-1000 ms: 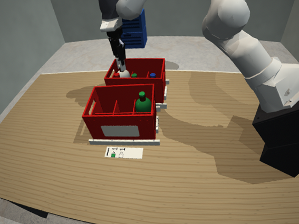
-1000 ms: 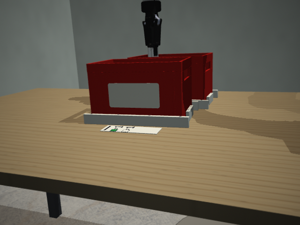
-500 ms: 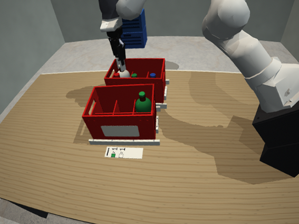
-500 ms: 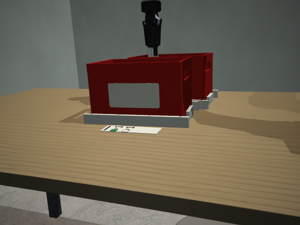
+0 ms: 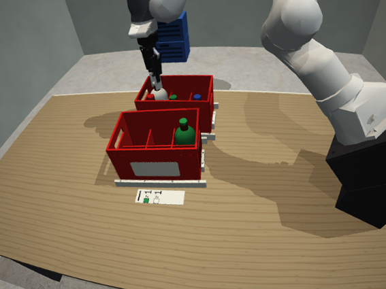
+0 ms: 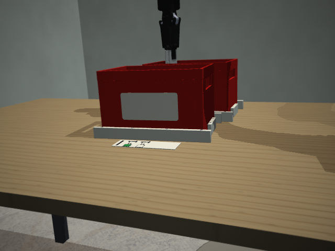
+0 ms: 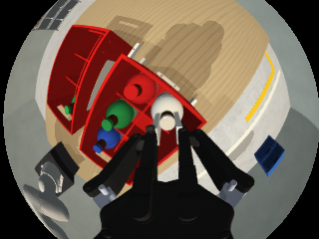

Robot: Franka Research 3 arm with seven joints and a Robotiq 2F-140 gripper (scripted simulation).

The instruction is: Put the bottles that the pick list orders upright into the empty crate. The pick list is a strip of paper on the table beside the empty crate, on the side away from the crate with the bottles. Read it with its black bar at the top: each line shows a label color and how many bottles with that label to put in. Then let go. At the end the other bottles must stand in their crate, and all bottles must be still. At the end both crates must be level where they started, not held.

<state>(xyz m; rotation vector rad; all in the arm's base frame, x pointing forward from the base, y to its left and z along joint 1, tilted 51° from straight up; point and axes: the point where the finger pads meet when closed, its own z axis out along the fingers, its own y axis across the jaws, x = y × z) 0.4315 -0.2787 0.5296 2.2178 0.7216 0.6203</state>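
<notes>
The white-label bottle is 8 cm below my hand. Round my hand: blue-capped bottle 13 cm behind, 15 cm to the left, 9 cm below; pick list 8 cm ahead, 41 cm to the left, 18 cm below; red-capped bottle 3 cm ahead, 8 cm to the left, 9 cm below.
</notes>
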